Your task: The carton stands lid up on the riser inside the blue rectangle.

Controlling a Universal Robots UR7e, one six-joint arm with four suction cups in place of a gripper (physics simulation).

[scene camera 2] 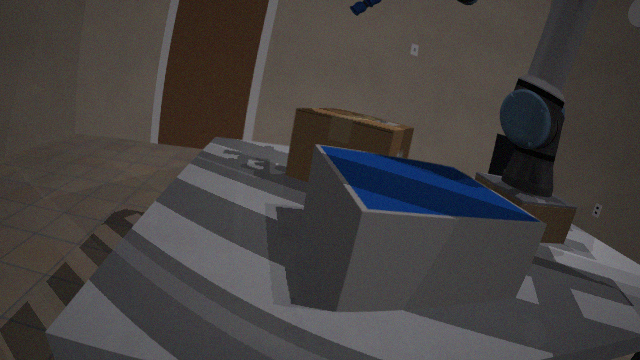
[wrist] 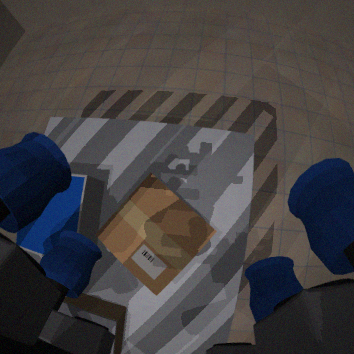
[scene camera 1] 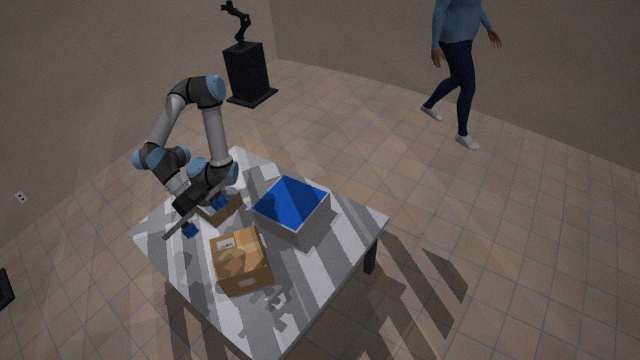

Scene:
A brown carton [scene camera 2: 334,127]: 73 cm from the lens. A grey riser [scene camera 2: 390,233]: 34 cm from the lens. The marked spots on the brown carton and the grey riser are 43 cm apart.

